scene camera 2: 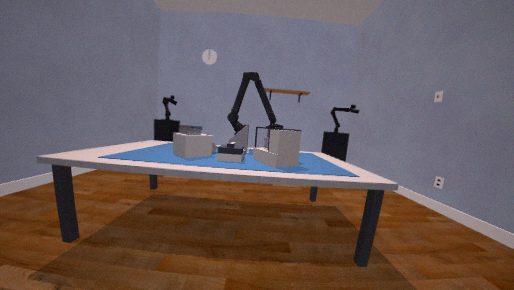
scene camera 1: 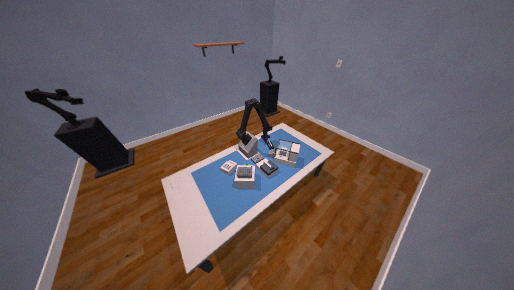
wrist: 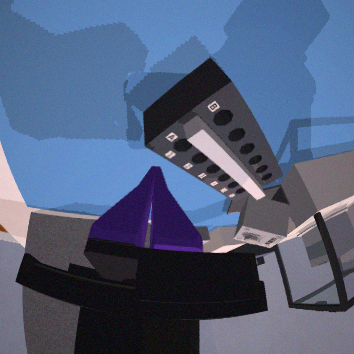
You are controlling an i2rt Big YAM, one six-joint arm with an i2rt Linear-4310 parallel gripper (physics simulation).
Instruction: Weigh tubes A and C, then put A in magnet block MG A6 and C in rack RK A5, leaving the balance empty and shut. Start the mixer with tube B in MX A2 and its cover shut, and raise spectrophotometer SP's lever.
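Places are measured from the arm's base along level axes (x right, y ahead, z up), in metres.
Pixels of known places: gripper, between the fingertips: (scene camera 1: 265,142) (wrist: 155,171); arm's base, origin of its link: (scene camera 2: 240,130) (scene camera 1: 247,139).
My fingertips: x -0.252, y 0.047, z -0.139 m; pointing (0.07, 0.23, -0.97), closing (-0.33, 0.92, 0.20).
For each thing: its middle in the pictures, then the offset to it from my fingertips. "pt": a spot on its surface instead. Level surfaces: height alone.
- magnet block, middle of its body: (wrist: 229,152) (scene camera 1: 270,144) dz -0.007, dx -0.034, dy +0.052 m
- balance, middle of its body: (wrist: 327,238) (scene camera 2: 271,143) (scene camera 1: 283,151) dz +0.080, dx -0.008, dy +0.307 m
- tube rack, a spot on its surface: (scene camera 1: 258,158) pt dz +0.022, dx +0.253, dy +0.192 m
- dark-topped device, middle of its body: (wrist: 235,252) (scene camera 2: 232,150) (scene camera 1: 266,166) dz +0.020, dx +0.242, dy +0.333 m
- blue mat, height of its surface: dz -0.031 m
- small keypad box, middle of its body: (scene camera 1: 229,166) dz +0.004, dx +0.574, dy +0.092 m
- small grey box, a spot on its surface: (wrist: 262,220) pt dz +0.019, dx +0.038, dy +0.179 m
My gripper (scene camera 1: 267,142) (wrist: 155,171) is shut with nothing between its purple fingers. It is low over the mat, beside the magnet block (scene camera 1: 271,146) (wrist: 240,122), a dark block with two rows of holes, marked A and B, and a pale central bar. The visible holes look empty. The balance (scene camera 1: 286,159) (scene camera 2: 287,145), with its glass chamber, stands on the other side of the block; part also shows in the wrist view (wrist: 325,180). The tube rack (scene camera 1: 257,158) is near the arm's base, with small coloured specks; tubes A, B and C cannot be told apart. Fingers hide part of the wrist view.
A white box with a grey block on top (scene camera 1: 245,181) (scene camera 2: 192,145) and a dark-topped device (scene camera 1: 268,168) (scene camera 2: 231,152) stand on the blue mat (scene camera 1: 220,200). A small keypad box (scene camera 1: 229,167) is near them. A small grey box (wrist: 262,220) stands beside the balance.
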